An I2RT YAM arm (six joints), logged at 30 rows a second.
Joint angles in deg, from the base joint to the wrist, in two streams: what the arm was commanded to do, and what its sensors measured. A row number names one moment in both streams.
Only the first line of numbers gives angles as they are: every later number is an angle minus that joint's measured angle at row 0.
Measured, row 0: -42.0 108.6 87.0 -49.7 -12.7 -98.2
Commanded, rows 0 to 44: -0.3 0.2 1.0 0.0 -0.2 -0.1; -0.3 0.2 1.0 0.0 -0.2 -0.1; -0.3 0.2 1.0 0.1 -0.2 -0.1; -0.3 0.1 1.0 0.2 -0.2 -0.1; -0.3 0.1 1.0 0.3 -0.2 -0.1; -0.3 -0.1 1.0 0.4 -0.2 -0.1; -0.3 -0.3 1.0 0.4 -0.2 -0.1; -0.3 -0.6 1.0 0.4 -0.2 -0.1; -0.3 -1.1 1.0 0.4 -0.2 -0.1; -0.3 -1.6 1.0 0.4 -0.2 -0.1; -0.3 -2.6 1.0 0.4 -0.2 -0.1; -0.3 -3.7 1.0 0.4 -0.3 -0.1; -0.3 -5.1 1.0 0.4 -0.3 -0.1; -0.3 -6.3 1.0 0.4 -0.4 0.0; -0.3 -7.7 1.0 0.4 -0.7 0.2; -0.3 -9.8 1.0 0.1 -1.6 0.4; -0.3 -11.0 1.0 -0.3 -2.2 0.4; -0.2 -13.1 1.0 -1.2 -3.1 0.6; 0.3 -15.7 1.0 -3.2 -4.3 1.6; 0.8 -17.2 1.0 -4.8 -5.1 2.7; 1.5 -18.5 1.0 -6.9 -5.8 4.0; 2.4 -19.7 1.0 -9.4 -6.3 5.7; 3.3 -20.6 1.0 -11.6 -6.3 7.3; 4.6 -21.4 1.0 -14.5 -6.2 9.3; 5.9 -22.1 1.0 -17.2 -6.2 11.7; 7.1 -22.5 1.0 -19.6 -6.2 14.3; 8.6 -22.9 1.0 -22.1 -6.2 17.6; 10.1 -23.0 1.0 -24.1 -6.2 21.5; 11.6 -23.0 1.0 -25.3 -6.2 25.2; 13.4 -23.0 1.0 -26.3 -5.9 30.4; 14.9 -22.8 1.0 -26.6 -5.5 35.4; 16.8 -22.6 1.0 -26.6 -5.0 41.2; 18.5 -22.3 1.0 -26.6 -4.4 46.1; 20.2 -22.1 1.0 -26.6 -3.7 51.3; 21.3 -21.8 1.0 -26.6 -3.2 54.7; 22.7 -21.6 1.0 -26.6 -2.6 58.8; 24.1 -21.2 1.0 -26.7 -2.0 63.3; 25.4 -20.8 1.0 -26.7 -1.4 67.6; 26.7 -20.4 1.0 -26.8 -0.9 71.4; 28.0 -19.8 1.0 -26.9 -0.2 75.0; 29.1 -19.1 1.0 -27.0 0.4 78.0; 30.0 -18.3 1.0 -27.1 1.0 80.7; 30.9 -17.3 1.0 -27.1 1.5 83.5; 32.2 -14.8 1.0 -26.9 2.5 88.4; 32.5 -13.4 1.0 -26.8 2.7 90.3
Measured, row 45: 30.6 -18.0 0.9 -26.9 -0.3 73.8
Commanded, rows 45 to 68: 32.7 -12.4 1.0 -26.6 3.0 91.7; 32.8 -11.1 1.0 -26.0 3.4 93.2; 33.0 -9.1 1.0 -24.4 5.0 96.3; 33.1 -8.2 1.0 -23.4 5.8 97.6; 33.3 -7.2 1.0 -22.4 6.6 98.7; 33.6 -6.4 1.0 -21.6 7.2 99.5; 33.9 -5.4 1.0 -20.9 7.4 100.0; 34.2 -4.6 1.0 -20.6 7.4 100.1; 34.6 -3.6 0.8 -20.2 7.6 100.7; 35.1 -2.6 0.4 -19.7 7.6 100.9; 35.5 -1.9 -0.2 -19.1 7.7 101.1; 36.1 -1.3 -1.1 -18.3 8.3 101.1; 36.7 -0.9 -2.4 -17.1 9.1 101.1; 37.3 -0.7 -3.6 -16.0 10.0 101.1; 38.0 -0.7 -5.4 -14.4 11.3 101.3; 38.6 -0.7 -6.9 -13.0 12.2 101.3; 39.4 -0.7 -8.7 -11.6 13.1 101.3; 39.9 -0.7 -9.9 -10.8 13.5 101.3; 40.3 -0.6 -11.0 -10.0 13.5 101.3; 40.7 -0.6 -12.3 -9.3 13.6 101.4; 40.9 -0.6 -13.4 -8.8 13.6 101.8; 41.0 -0.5 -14.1 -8.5 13.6 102.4; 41.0 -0.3 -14.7 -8.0 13.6 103.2; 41.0 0.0 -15.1 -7.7 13.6 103.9
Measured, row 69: 40.9 -1.1 -13.4 -8.5 11.7 100.8
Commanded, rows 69 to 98: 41.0 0.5 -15.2 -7.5 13.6 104.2; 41.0 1.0 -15.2 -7.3 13.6 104.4; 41.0 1.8 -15.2 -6.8 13.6 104.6; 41.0 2.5 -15.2 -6.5 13.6 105.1; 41.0 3.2 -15.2 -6.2 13.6 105.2; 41.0 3.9 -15.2 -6.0 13.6 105.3; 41.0 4.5 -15.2 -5.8 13.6 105.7; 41.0 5.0 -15.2 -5.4 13.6 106.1; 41.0 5.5 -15.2 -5.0 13.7 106.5; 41.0 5.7 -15.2 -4.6 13.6 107.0; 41.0 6.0 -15.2 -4.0 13.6 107.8; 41.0 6.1 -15.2 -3.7 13.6 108.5; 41.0 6.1 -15.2 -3.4 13.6 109.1; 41.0 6.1 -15.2 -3.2 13.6 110.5; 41.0 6.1 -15.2 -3.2 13.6 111.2; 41.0 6.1 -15.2 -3.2 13.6 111.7; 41.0 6.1 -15.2 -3.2 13.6 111.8; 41.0 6.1 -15.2 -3.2 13.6 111.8; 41.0 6.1 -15.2 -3.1 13.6 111.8; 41.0 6.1 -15.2 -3.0 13.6 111.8; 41.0 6.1 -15.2 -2.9 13.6 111.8; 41.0 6.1 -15.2 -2.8 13.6 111.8; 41.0 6.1 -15.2 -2.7 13.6 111.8; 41.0 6.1 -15.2 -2.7 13.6 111.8; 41.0 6.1 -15.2 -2.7 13.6 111.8; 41.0 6.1 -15.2 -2.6 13.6 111.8; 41.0 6.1 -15.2 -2.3 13.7 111.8; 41.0 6.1 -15.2 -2.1 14.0 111.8; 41.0 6.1 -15.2 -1.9 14.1 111.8; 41.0 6.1 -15.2 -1.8 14.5 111.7
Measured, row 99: 40.9 4.5 -14.6 -2.6 11.7 111.1
